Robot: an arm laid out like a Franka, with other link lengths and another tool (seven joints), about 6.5 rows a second.
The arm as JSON. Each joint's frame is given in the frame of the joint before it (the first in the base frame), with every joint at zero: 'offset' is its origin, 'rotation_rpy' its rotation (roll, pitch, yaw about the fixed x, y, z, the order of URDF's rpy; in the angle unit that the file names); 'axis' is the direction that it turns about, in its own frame. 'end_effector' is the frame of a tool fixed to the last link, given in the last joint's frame.
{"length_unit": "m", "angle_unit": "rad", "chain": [
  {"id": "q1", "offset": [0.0, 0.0, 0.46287], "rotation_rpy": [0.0, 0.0, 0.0], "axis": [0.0, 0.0, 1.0]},
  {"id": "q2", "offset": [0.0, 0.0, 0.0], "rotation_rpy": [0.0, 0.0, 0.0], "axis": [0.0, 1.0, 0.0]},
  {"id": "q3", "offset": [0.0, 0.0, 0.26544], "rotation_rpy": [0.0, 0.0, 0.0], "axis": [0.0, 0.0, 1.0]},
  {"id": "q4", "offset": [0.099, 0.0, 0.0], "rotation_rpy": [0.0, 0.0, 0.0], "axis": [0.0, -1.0, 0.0]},
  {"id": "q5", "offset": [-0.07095, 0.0, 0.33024], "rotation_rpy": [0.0, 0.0, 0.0], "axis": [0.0, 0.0, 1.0]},
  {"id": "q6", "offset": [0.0, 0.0, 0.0], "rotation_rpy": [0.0, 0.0, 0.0], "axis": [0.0, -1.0, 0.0]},
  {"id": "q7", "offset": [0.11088, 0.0, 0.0], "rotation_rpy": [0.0, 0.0, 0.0], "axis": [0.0, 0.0, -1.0]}
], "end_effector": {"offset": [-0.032, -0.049, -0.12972], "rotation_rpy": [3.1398, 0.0, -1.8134]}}
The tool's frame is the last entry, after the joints.
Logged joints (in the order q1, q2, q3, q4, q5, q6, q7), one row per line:
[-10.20 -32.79 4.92 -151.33 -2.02 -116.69 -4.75]
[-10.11 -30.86 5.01 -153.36 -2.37 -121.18 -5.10]
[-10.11 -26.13 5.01 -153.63 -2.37 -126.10 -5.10]
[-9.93 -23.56 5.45 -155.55 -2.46 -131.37 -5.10]
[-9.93 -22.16 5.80 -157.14 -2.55 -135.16 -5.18]
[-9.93 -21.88 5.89 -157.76 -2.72 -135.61 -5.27]
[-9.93 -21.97 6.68 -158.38 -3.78 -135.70 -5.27]
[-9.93 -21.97 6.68 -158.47 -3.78 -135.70 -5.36]
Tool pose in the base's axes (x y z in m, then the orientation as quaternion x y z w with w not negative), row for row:
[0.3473 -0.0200 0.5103 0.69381 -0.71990 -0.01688 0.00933]
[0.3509 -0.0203 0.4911 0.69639 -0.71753 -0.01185 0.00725]
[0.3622 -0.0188 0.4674 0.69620 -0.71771 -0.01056 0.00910]
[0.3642 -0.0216 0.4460 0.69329 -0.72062 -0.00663 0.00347]
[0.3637 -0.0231 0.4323 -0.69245 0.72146 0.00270 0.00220]
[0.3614 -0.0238 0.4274 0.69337 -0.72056 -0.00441 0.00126]
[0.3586 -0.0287 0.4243 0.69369 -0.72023 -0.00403 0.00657]
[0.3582 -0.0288 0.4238 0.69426 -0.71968 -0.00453 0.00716]
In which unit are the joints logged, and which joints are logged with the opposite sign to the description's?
The joints are logged in degrees. Opposite sign: q1, q3, q6.
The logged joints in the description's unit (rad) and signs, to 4 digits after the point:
[0.1780 -0.5723 -0.0859 -2.6412 -0.0353 2.0366 -0.0829]
[0.1765 -0.5386 -0.0874 -2.6766 -0.0414 2.1150 -0.0890]
[0.1765 -0.4561 -0.0874 -2.6813 -0.0414 2.2009 -0.0890]
[0.1733 -0.4112 -0.0951 -2.7149 -0.0429 2.2928 -0.0890]
[0.1733 -0.3868 -0.1012 -2.7426 -0.0445 2.3590 -0.0904]
[0.1733 -0.3819 -0.1028 -2.7534 -0.0475 2.3668 -0.0920]
[0.1733 -0.3834 -0.1166 -2.7643 -0.0660 2.3684 -0.0920]
[0.1733 -0.3834 -0.1166 -2.7658 -0.0660 2.3684 -0.0935]

